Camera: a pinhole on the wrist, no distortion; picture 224 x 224 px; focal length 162.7 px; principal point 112.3 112.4 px. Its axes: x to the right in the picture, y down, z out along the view. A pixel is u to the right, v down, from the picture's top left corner.
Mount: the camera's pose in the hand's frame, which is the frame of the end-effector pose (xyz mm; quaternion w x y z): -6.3 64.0 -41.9 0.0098 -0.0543 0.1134 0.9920
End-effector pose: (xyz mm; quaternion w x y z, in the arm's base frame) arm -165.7 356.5 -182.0 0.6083 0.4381 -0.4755 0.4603
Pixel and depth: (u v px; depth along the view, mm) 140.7 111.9 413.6
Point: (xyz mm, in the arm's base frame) -397.7 29.5 -228.9
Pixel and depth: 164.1 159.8 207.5
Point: -257.8 192.4 -243.9
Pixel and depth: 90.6 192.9 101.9
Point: -215.5 295.5 -172.0
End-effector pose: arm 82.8 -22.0 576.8 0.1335 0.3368 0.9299 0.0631
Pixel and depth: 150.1 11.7 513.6
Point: 614.4 254.9 358.3
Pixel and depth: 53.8 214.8 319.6
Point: 90.5 -15.8 239.2
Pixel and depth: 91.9 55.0 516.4
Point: 417.4 269.4 243.0
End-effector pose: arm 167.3 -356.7 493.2 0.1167 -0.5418 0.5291 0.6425
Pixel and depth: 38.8 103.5 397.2
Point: -213.6 -195.4 429.5
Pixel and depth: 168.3 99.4 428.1
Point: -97.7 -72.6 711.3
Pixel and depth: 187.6 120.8 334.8
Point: -0.9 -107.8 683.0
